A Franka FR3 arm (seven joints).
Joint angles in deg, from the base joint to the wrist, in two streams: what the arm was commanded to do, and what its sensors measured. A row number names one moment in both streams.
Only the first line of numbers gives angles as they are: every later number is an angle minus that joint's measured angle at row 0.
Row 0, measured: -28.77 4.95 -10.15 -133.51 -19.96 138.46 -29.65
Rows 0 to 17, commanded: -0.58 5.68 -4.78 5.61 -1.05 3.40 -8.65; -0.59 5.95 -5.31 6.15 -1.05 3.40 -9.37; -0.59 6.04 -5.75 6.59 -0.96 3.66 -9.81; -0.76 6.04 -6.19 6.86 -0.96 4.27 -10.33; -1.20 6.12 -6.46 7.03 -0.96 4.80 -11.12; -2.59 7.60 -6.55 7.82 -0.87 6.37 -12.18; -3.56 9.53 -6.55 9.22 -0.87 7.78 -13.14; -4.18 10.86 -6.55 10.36 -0.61 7.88 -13.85; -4.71 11.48 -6.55 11.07 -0.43 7.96 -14.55; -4.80 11.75 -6.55 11.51 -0.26 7.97 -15.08; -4.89 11.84 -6.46 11.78 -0.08 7.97 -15.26; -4.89 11.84 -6.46 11.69 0.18 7.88 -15.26; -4.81 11.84 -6.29 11.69 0.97 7.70 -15.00; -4.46 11.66 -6.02 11.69 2.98 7.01 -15.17; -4.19 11.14 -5.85 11.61 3.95 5.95 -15.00; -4.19 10.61 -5.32 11.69 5.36 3.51 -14.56; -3.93 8.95 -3.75 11.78 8.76 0.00 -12.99; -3.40 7.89 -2.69 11.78 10.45 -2.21 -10.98
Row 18, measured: -3.92 10.58 -5.70 11.23 5.29 4.35 -13.77
